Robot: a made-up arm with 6 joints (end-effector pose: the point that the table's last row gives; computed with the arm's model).
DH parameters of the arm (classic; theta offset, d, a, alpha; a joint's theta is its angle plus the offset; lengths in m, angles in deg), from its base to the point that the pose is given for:
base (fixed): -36.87 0 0.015 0
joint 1: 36.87 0.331 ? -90
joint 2: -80.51 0 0.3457 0
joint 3: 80.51 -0.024 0.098 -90
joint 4: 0 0.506 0.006 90
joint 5: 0 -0.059 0.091 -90
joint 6: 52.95 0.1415 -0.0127 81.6
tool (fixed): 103.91 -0.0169 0 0
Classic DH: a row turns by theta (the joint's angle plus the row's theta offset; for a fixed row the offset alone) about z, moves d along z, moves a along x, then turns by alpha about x.
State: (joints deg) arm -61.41 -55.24 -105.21 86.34 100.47 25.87
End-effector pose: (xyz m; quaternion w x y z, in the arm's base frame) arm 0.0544 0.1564 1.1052 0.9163 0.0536 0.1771 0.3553
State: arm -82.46 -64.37 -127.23 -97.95 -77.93 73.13
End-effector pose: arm 0.0833 0.5156 0.9496 0.2338 -0.9559 0.0887 -0.1538
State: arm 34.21 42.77 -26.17 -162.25 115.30 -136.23
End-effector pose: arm 0.3116 0.1896 -0.0566 0.9608 0.0146 -0.0083 0.2769
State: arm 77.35 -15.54 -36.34 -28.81 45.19 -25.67
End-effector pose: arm 0.2254 0.4679 0.3444 0.1136 -0.8307 0.1825 0.5136
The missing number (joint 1, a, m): -0.025
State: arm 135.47 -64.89 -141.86 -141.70 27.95 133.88
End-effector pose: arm 0.4908 -0.5244 1.0887 0.5240 0.7030 -0.3744 0.3016
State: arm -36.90 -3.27 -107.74 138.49 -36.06 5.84
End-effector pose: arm 0.4201 -0.4120 0.8369 0.5254 0.7013 -0.4322 -0.2128
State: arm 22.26 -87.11 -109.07 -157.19 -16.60 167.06
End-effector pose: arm -0.4934 -0.1238 0.9945 0.7307 -0.1500 -0.6610 0.0815
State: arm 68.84 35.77 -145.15 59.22 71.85 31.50
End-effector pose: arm 0.2643 0.7544 0.7834 0.3157 0.0524 0.5051 0.8015
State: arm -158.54 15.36 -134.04 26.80 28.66 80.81
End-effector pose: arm -0.6284 -0.1904 1.0499 0.3862 0.1372 -0.5343 -0.7393
